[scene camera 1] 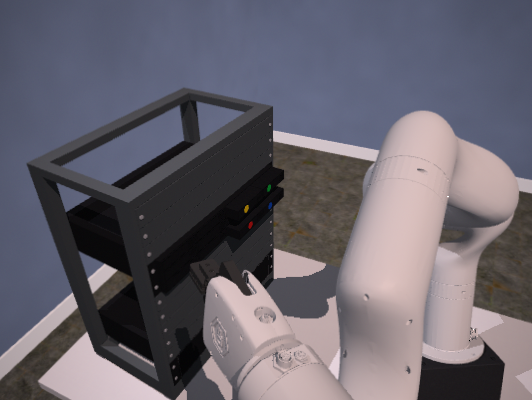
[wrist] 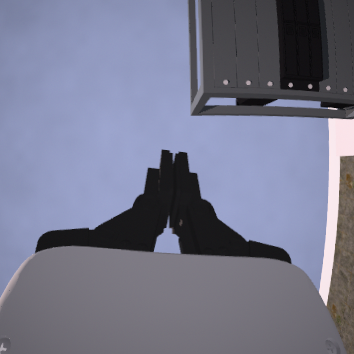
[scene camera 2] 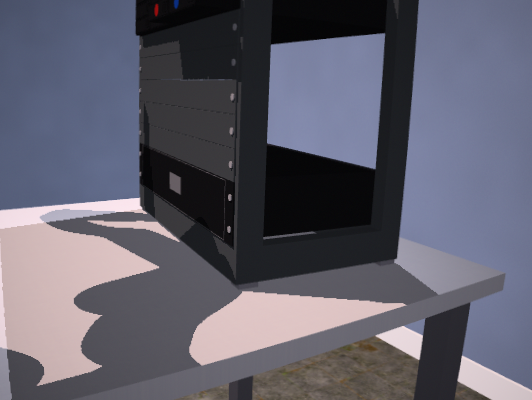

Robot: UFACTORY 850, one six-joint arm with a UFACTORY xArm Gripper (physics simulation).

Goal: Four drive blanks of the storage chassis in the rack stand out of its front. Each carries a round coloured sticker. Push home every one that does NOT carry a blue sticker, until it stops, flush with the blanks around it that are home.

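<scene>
The rack [scene camera 1: 200, 152] [scene camera 2: 252, 150] [wrist: 240, 93] holds a black storage chassis [wrist: 300, 45]. At its far right part in scene camera 1, four blanks stand out. The upper row carries a yellow sticker [scene camera 1: 246, 209] and a green sticker [scene camera 1: 269, 188]. The lower row carries a red sticker [scene camera 1: 250, 225] [scene camera 2: 156, 10] and a blue sticker [scene camera 1: 270, 205] [scene camera 2: 176, 3]. My gripper [scene camera 1: 202, 270] [wrist: 170, 168] is shut and empty. In scene camera 1 it shows left of and below the stickers, in front of the rack. Its exact distance from the front is unclear.
The arm's large links [scene camera 1: 395, 225] rise right of the rack, above a black base [scene camera 1: 462, 385]. The rack stands on a pale table [scene camera 1: 295, 260] [scene camera 2: 280, 310]. A black unit [scene camera 2: 200, 207] with a pale label [scene camera 2: 175, 183] sits low in the rack.
</scene>
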